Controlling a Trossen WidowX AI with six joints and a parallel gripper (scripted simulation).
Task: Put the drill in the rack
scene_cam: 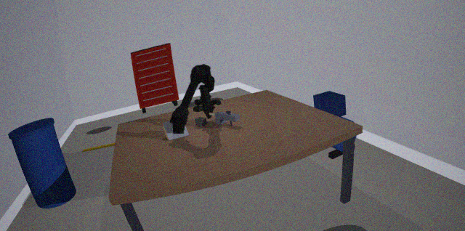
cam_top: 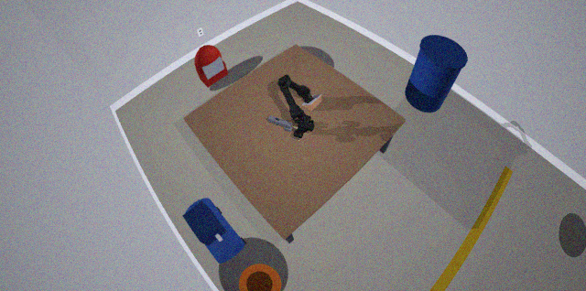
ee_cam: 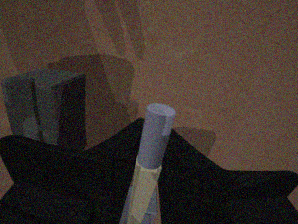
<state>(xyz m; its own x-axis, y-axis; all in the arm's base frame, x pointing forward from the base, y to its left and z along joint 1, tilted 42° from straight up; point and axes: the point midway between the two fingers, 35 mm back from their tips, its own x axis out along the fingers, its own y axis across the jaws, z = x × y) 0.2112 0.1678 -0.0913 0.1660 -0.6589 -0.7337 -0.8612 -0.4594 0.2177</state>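
Now: gripper tip 6 cm past the dark-grey block and 4 cm to the left of it. From my gripper tip the other things lie so: key: 10 cm ahead, 18 cm to the right, 4 cm above; then light-grey block: 8 cm ahead, 15 cm to the right, 3 cm above.
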